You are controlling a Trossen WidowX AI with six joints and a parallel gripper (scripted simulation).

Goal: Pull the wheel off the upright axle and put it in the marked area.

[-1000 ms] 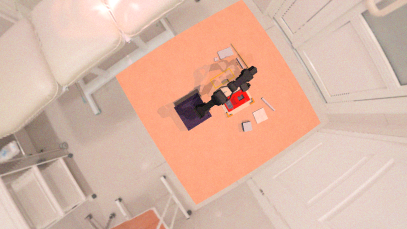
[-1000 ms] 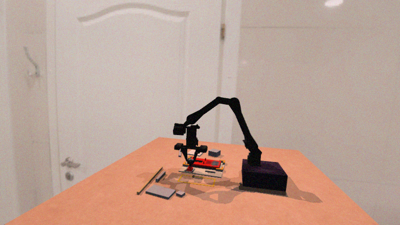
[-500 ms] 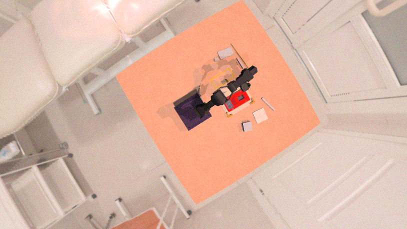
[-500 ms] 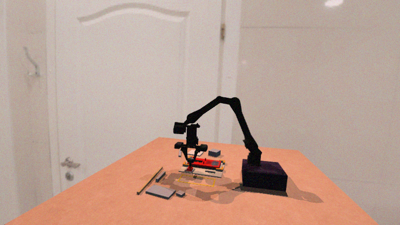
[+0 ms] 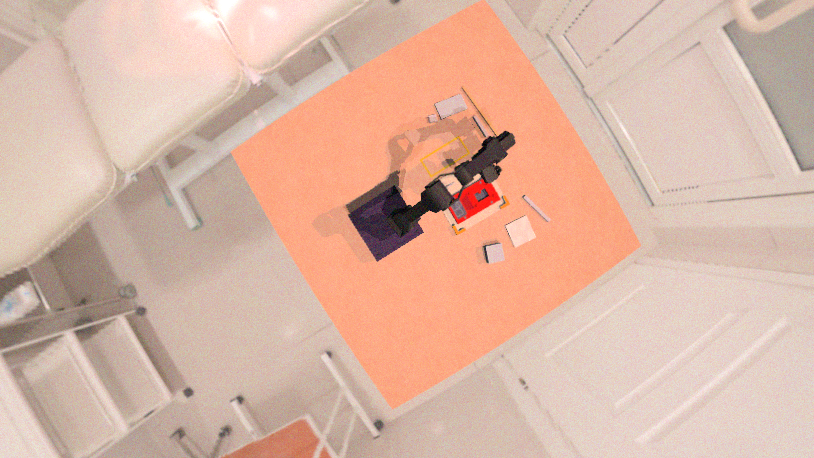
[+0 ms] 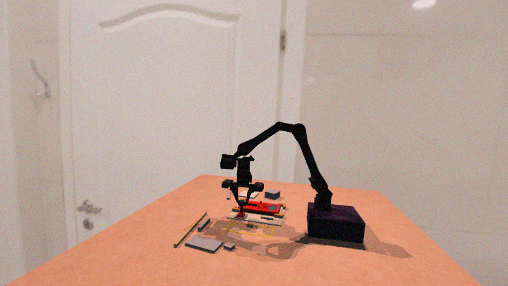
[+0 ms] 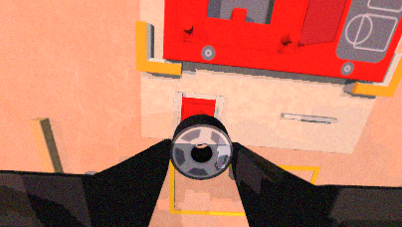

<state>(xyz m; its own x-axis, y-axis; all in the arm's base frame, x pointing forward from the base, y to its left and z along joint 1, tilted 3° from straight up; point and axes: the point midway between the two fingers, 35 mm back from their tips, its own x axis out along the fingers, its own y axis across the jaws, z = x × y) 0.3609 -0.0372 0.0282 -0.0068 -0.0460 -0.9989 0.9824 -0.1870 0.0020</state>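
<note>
My gripper tip is 3 cm above the upright axle. From my gripper tip the other things lie so: wheel right at my gripper tip.
</note>
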